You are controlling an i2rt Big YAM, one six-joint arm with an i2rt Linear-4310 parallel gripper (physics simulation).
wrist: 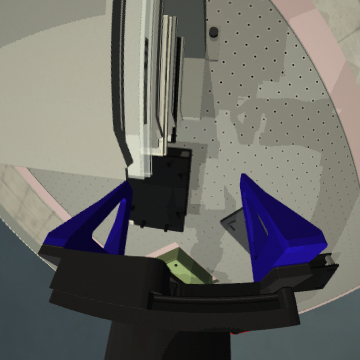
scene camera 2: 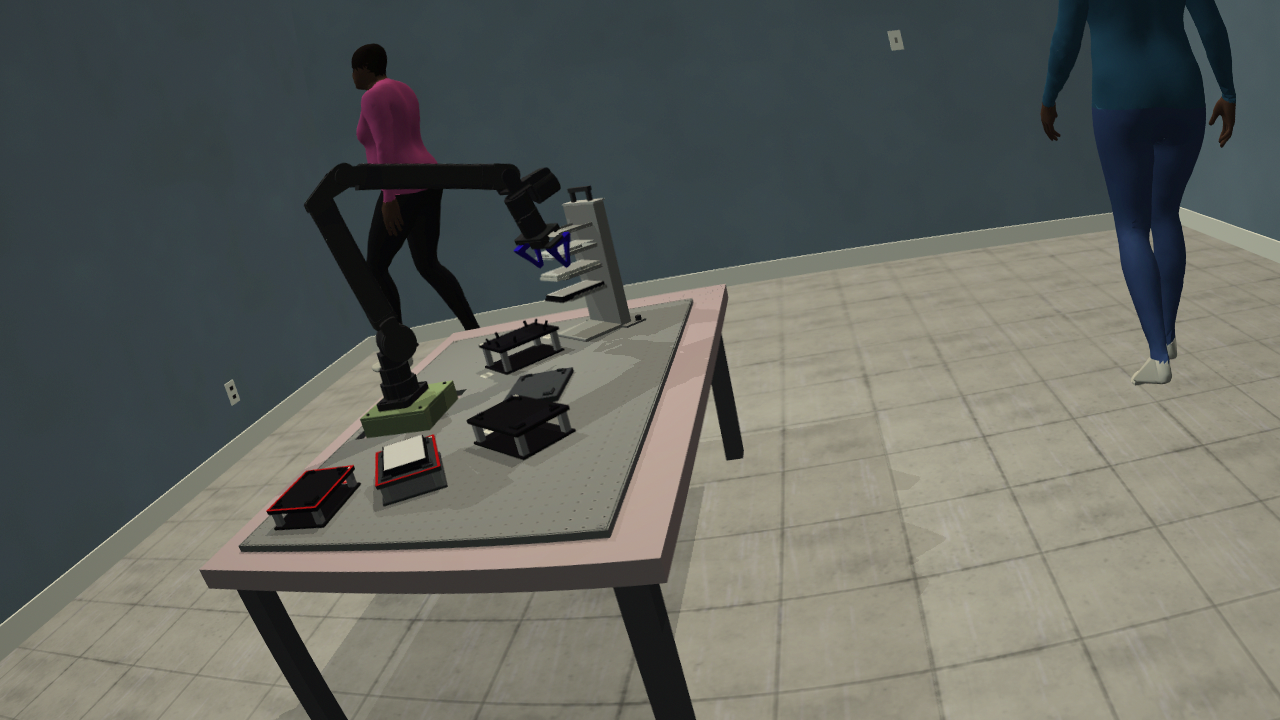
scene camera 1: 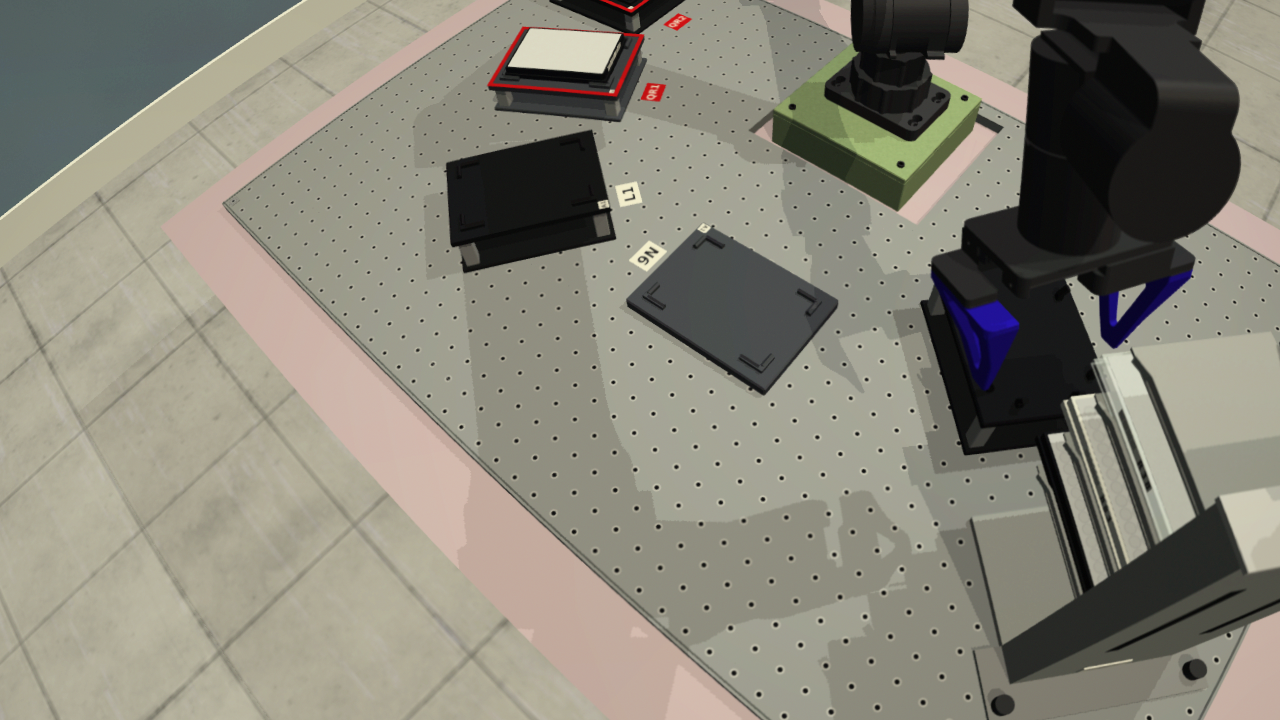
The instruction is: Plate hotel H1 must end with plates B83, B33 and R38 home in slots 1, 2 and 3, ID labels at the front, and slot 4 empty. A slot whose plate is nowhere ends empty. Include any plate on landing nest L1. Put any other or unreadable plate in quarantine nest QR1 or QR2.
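Frame: origin at the arm's base, x ahead, y left, z up, level; metres.
Where they show: gripper, fingertip midpoint: (wrist: 182, 182) (scene camera 2: 554, 266) (scene camera 1: 1046, 363); arm's base, link origin: (wrist: 170, 283) (scene camera 2: 403, 399) (scene camera 1: 886, 99).
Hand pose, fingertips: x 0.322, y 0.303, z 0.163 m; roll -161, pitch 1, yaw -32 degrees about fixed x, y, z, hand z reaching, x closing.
Observation:
Each offset is from my fingertips to the top centre of the thing.
Plate hotel H1 (scene camera 1: 1109, 595) (scene camera 2: 608, 259) (wrist: 60, 100) stands upright at the table's far end, its shelves one above another. In scene camera 2, a pale plate @[dx +0.003, dy +0.099, dz -0.028 m] (scene camera 2: 572, 271) lies on a middle shelf and a dark-edged plate @[dx +0.003, dy +0.099, dz -0.081 m] (scene camera 2: 575, 291) on the lowest; clear and pale plate edges also show in the wrist view. Their labels are unreadable. My gripper (scene camera 1: 1050, 365) (scene camera 2: 552, 265) (wrist: 182, 182) is open and empty, pointing down beside the hotel's shelf fronts. Landing nest L1 @[dx +0.032, dy -0.513, dz -0.144 m] (scene camera 1: 528, 188) (scene camera 2: 519, 413) is bare. QR1 @[dx -0.146, dy -0.641, dz -0.154 m] (scene camera 1: 562, 90) holds a pale-topped plate @[dx -0.146, dy -0.641, dz -0.146 m] (scene camera 1: 565, 51) (scene camera 2: 404, 454). QR2 @[dx -0.320, dy -0.729, dz -0.154 m] (scene camera 2: 313, 490) is bare.
A black pegged stand (scene camera 1: 1029, 376) (scene camera 2: 519, 337) (wrist: 165, 200) stands below my gripper, close to the hotel. A low grey nest N6 @[dx -0.010, dy -0.271, dz -0.182 m] (scene camera 1: 733, 308) (scene camera 2: 541, 385) lies between it and L1. The arm's green base (scene camera 1: 836, 156) (scene camera 2: 407, 413) stands near one table edge.

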